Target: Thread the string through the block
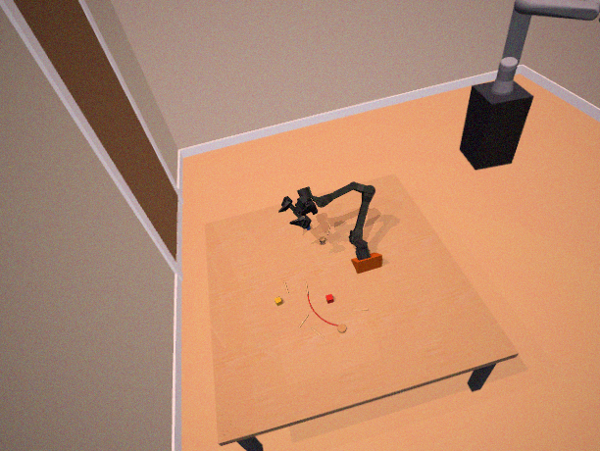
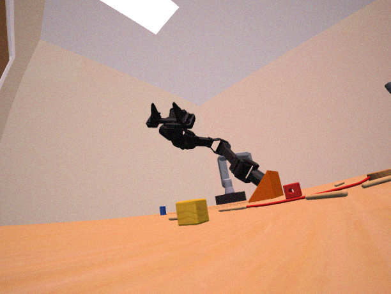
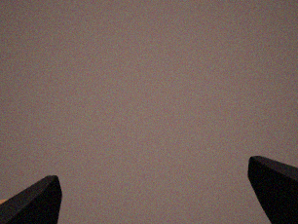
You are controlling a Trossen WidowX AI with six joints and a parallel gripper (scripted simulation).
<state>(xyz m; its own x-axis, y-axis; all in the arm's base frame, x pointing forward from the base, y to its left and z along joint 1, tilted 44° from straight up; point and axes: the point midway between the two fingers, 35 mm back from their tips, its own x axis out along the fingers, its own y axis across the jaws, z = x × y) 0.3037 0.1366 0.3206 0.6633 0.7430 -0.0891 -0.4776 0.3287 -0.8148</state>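
Right now my gripper tip is 140 mm past the red block, 270 mm to the right of it and 350 mm above it. From my gripper tip the other things lie so: small blue cylinder: 110 mm behind, 240 mm to the right, 350 mm below; then yellow cube: 110 mm ahead, 230 mm to the left, 350 mm below; then thin wooden stick: 40 mm behind, 190 mm to the left, 360 mm below.
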